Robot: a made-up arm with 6 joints.
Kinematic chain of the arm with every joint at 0, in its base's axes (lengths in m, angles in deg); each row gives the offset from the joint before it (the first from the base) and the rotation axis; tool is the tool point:
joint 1: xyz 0 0 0.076 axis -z
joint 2: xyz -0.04 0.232 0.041 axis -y
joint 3: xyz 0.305 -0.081 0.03 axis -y
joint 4: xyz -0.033 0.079 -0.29 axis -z
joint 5: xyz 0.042 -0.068 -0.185 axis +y
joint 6: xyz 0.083 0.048 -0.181 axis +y
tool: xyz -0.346 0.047 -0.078
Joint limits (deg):
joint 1: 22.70..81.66
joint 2: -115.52..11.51
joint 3: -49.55..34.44
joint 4: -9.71..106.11
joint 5: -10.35..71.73
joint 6: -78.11..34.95
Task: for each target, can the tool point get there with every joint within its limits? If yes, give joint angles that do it. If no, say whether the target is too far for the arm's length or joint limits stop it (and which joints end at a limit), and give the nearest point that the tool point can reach.
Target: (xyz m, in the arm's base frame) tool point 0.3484 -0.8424 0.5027
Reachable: no: joint limits stop it (at a limit: joint 1, joint 2, joint 3, joint 4, joint 5) | nearest point 0.4590 -0.4100 0.0544 | short by 0.633 m
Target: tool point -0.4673 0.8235 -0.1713
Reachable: yes | joints 47.98 -75.56 -14.35 80.24 -3.39 -56.75
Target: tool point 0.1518 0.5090 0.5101
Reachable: yes | joints 49.93 -90.12 -42.96 32.55 37.02 -26.37
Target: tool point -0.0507 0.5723 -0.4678
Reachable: yes | joints 50.76 -47.78 16.83 10.86 35.90 -22.48
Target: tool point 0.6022 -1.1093 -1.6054
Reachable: no: too far | nearest point 0.3882 -0.6178 -0.8779 | short by 0.904 m
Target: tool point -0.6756 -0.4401 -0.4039
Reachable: no: joint limits stop it (at a limit: joint 1, joint 3, joint 5, joint 6) | nearest point -0.4641 0.1980 -0.4683 | short by 0.675 m
